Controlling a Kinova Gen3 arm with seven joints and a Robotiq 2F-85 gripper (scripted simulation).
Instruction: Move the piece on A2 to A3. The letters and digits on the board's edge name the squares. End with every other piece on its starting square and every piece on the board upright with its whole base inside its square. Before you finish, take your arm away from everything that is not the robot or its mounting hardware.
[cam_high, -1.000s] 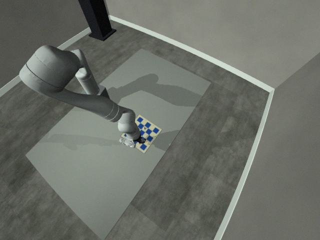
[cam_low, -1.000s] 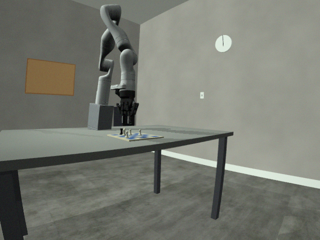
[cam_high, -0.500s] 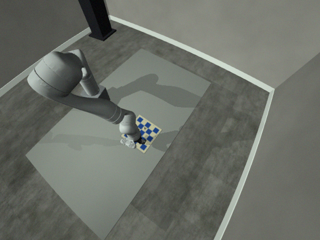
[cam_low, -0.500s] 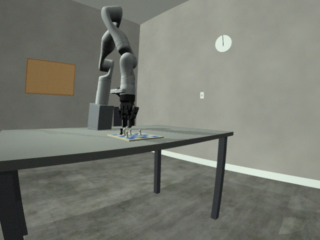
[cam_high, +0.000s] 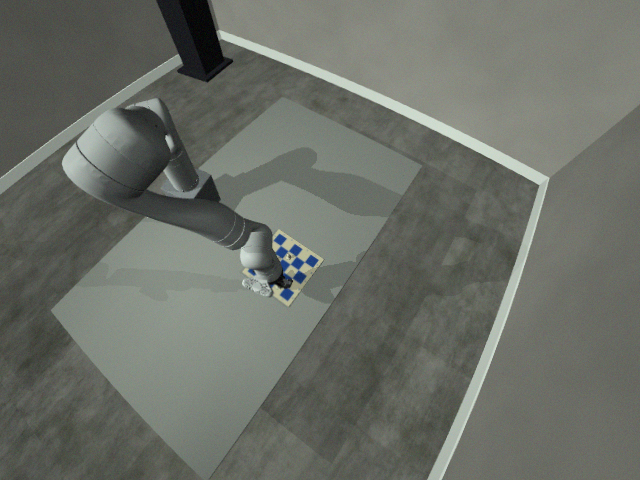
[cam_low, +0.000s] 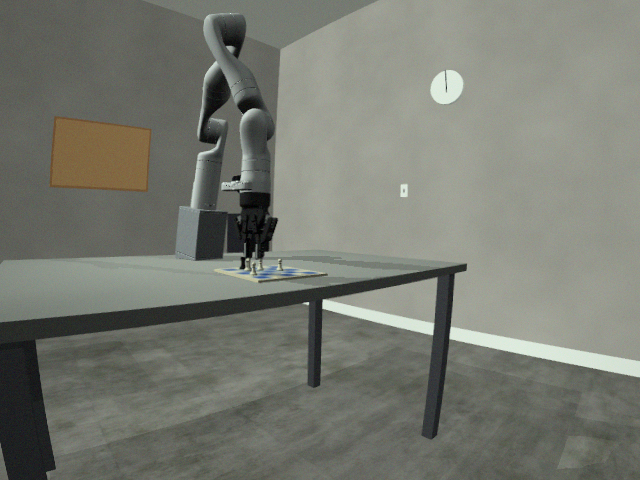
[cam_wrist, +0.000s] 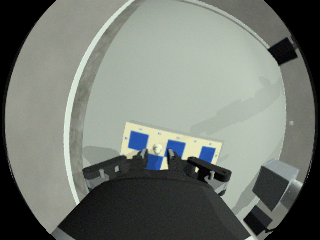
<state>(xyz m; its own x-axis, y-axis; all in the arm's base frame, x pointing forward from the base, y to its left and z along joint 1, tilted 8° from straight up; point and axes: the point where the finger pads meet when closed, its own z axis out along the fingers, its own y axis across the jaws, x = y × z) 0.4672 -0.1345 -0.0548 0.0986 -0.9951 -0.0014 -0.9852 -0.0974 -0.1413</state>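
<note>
My gripper is now 3 cm past the chessboard, 8 cm to the right of it and 6 cm above it. From my hand the other things lie so: dark piece: 11 cm behind, 5 cm to the left, 4 cm below.
</note>
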